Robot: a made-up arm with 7 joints. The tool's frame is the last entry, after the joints. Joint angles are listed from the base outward.
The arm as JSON. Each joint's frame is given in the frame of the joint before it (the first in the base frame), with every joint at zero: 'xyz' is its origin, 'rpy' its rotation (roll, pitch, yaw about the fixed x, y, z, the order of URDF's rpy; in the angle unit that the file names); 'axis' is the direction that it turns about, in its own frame. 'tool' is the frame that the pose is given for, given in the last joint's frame.
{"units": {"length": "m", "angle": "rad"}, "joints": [
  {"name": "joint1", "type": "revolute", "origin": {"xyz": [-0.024, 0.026, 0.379], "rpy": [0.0, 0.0, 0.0]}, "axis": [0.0, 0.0, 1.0]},
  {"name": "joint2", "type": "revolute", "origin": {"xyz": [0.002, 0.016, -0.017], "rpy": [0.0, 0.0, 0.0]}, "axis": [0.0, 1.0, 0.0]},
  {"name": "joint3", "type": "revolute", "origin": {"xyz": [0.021, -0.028, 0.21], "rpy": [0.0, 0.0, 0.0]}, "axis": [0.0, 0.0, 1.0]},
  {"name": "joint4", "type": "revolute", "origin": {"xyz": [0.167, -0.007, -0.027], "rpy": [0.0, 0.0, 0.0]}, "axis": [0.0, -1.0, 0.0]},
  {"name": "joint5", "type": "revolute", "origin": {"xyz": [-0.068, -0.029, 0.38], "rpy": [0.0, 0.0, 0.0]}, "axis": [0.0, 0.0, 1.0]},
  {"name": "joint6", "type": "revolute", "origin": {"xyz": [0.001, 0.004, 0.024], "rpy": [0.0, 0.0, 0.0]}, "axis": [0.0, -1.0, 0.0]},
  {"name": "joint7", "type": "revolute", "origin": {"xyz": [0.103, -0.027, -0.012], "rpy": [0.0, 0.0, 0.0]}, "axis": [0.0, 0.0, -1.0]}
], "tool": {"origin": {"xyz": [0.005, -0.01, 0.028], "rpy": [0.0, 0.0, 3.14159]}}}
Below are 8 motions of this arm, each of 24 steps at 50 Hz.
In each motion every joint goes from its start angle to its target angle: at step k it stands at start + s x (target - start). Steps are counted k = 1, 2, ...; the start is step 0. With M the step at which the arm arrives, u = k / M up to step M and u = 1 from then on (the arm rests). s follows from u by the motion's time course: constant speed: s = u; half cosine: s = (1 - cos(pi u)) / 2; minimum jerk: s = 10 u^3 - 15 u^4 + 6 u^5.
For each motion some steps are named. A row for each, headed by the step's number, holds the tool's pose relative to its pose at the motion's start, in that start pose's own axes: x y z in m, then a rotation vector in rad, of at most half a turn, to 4 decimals.
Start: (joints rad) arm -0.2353 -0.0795 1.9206 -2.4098 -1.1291 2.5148 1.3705
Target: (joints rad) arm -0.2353 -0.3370 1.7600 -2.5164 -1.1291 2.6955 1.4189
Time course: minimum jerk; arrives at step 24
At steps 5, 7, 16, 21, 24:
5: 0.0029 0.0047 -0.0064 0.0100 -0.0032 0.0010
7: 0.0067 0.0113 -0.0149 0.0237 -0.0075 0.0021
16: 0.0304 0.0684 -0.0658 0.1228 -0.0331 -0.0003
21: 0.0363 0.0882 -0.0774 0.1527 -0.0387 -0.0045
24: 0.0367 0.0898 -0.0782 0.1552 -0.0391 -0.0049

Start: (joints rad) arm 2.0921 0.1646 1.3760 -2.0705 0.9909 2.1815 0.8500
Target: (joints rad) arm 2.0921 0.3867 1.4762 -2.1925 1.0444 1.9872 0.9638
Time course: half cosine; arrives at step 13
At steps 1, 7, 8, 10, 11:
1: -0.0004 0.0008 -0.0019 0.0035 -0.0058 -0.0037
7: -0.0067 0.0312 -0.0732 0.1404 -0.2229 -0.1335
8: -0.0057 0.0381 -0.0880 0.1712 -0.2689 -0.1591
10: -0.0022 0.0500 -0.1125 0.2241 -0.3458 -0.2003
11: -0.0004 0.0542 -0.1208 0.2428 -0.3724 -0.2141

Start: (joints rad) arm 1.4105 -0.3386 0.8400 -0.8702 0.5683 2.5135 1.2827
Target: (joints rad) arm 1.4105 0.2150 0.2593 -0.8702 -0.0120 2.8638 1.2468
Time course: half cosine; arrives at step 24
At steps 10, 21, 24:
10: -0.1627 0.0611 0.0412 0.0117 0.3949 0.0643
21: -0.3481 0.2129 0.1288 0.2451 0.9056 0.3058
24: -0.3569 0.2241 0.1351 0.2684 0.9303 0.3268

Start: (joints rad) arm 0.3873 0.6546 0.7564 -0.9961 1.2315 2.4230 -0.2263
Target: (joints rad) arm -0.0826 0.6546 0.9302 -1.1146 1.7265 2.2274 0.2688
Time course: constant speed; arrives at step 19
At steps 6, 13, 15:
6: -0.0278 0.0193 0.0519 -0.1176 0.0475 -0.2839
13: -0.0529 0.0337 0.1126 -0.2908 0.0797 -0.5861
15: -0.0589 0.0362 0.1300 -0.3468 0.0829 -0.6658

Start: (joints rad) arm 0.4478 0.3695 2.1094 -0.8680 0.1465 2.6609 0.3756
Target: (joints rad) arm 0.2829 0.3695 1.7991 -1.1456 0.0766 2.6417 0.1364
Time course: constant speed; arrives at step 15
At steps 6, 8, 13, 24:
6: -0.0183 0.0685 -0.0003 0.2182 -0.0080 0.1559
8: -0.0255 0.0930 0.0035 0.2916 -0.0149 0.2023
13: -0.0456 0.1562 0.0226 0.4754 -0.0416 0.3047
24: -0.0541 0.1818 0.0341 0.5487 -0.0560 0.3399

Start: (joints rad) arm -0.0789 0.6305 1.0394 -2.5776 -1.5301 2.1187 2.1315
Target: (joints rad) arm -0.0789 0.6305 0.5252 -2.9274 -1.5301 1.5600 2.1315
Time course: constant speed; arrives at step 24
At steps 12, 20, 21, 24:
12: 0.0482 0.0990 -0.1247 0.4891 -0.0220 0.0647
20: 0.0921 0.1804 -0.1767 0.7929 -0.0545 0.1465
21: 0.0981 0.1909 -0.1813 0.8293 -0.0595 0.1589
24: 0.1165 0.2228 -0.1921 0.9360 -0.0761 0.1994

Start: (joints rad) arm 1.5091 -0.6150 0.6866 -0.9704 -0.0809 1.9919 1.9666
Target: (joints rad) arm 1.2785 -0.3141 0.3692 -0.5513 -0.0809 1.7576 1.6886
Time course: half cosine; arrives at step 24
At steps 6, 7, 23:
6: -0.0428 -0.0106 -0.0055 0.0017 0.0632 -0.0088
7: -0.0570 -0.0135 -0.0066 0.0026 0.0849 -0.0113
23: -0.2604 -0.0232 0.0215 0.0481 0.4654 -0.0183

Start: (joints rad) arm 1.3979 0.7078 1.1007 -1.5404 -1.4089 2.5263 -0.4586
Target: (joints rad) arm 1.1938 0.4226 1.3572 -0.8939 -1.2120 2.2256 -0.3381
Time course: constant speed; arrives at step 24
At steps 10, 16, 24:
10: 0.0591 0.1549 0.1136 0.2449 -0.1119 -0.2671
16: 0.0945 0.2226 0.2050 0.3823 -0.1423 -0.4297
24: 0.1373 0.2781 0.3429 0.5512 -0.1384 -0.6417

